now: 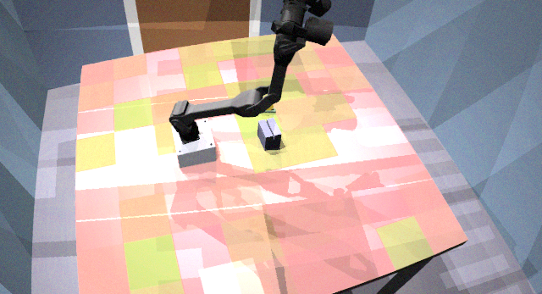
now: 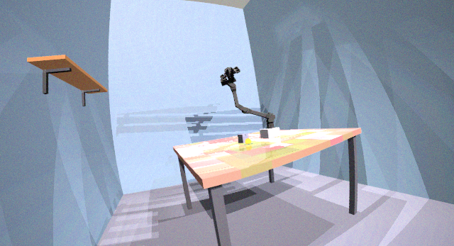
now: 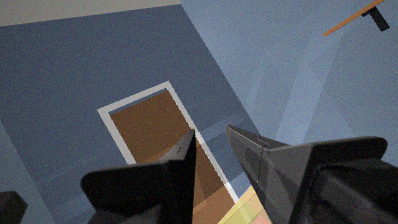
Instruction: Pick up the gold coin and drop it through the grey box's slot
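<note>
Right now the thin gold coin is 10 mm behind my gripper tip, 110 mm to the left of it and 620 mm below it.
</note>
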